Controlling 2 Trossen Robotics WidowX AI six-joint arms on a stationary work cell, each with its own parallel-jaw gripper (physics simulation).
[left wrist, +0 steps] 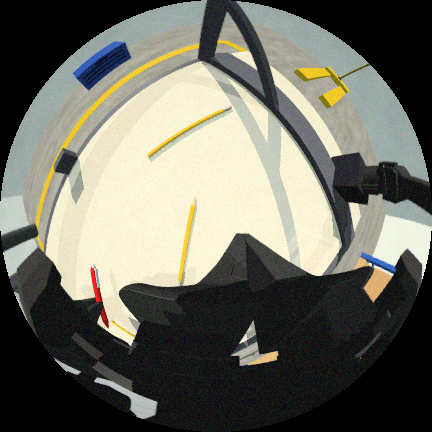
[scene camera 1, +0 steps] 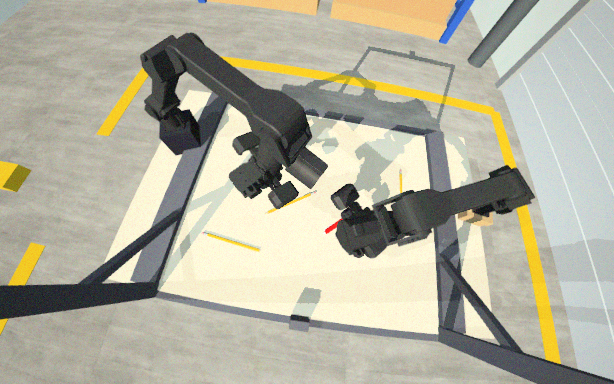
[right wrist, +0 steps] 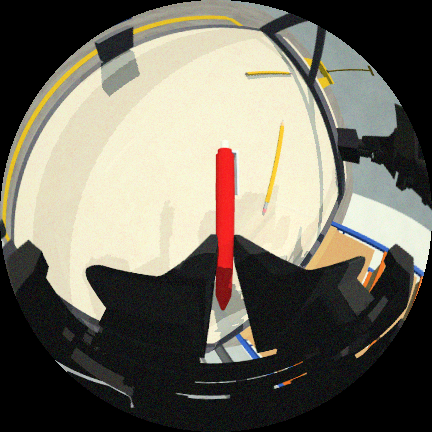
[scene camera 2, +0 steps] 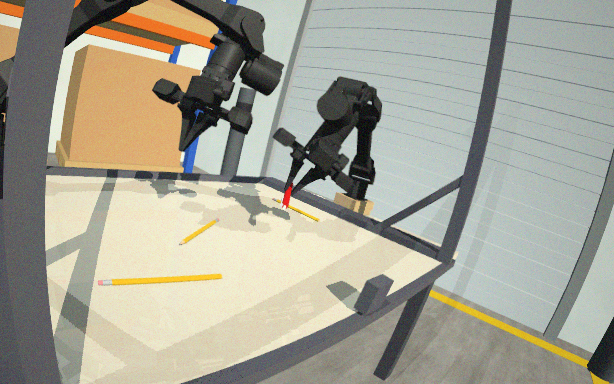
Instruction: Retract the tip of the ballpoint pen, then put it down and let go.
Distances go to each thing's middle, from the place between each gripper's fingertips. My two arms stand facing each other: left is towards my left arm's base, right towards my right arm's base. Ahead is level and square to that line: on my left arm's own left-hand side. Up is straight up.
My left gripper is now 2 cm past the red ballpoint pen (right wrist: pixel 226 160), 24 cm to the left of it and 5 cm above it. Round my left hand: grey block (scene camera 2: pixel 375 290) (31 cm behind, 19 cm to the right, 13 cm below).
My right hand is right at the red ballpoint pen. From my right hand the other things lie so: grey block: 29 cm behind, 5 cm to the left, 7 cm below.
